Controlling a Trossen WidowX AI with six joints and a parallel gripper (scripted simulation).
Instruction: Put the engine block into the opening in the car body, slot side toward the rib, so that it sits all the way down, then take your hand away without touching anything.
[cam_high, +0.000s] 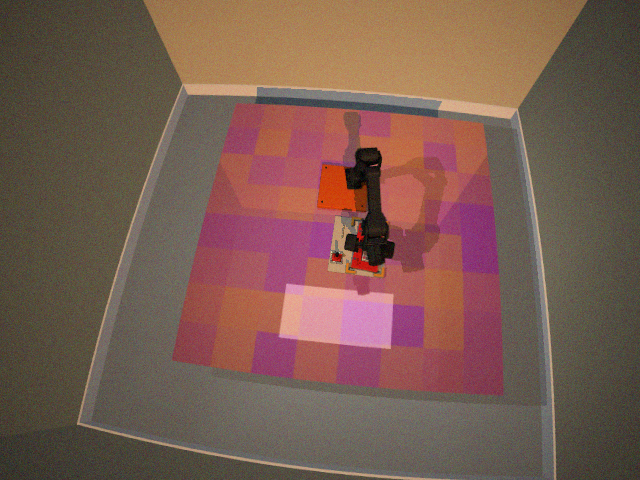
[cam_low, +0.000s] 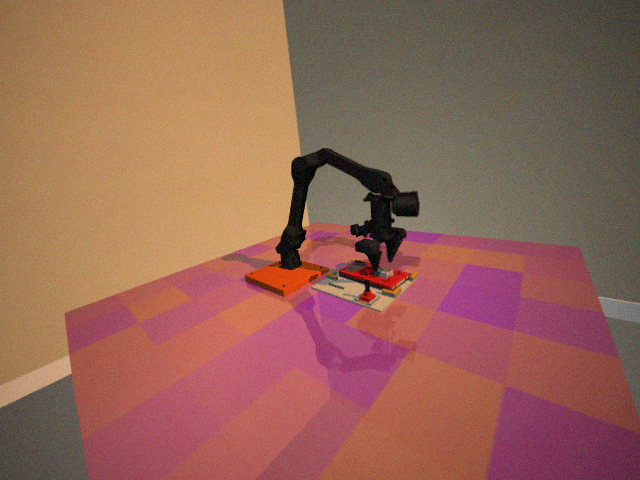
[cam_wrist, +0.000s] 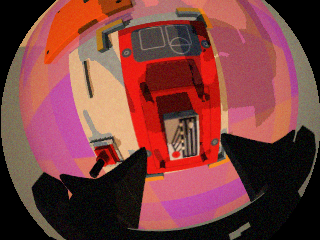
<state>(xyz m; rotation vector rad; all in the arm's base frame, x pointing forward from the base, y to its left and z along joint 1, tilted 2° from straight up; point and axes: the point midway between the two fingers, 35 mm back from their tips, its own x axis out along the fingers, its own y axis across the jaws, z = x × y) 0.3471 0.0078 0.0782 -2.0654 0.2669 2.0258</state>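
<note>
The grey engine block lies 30 mm below my gripper tip.
</note>
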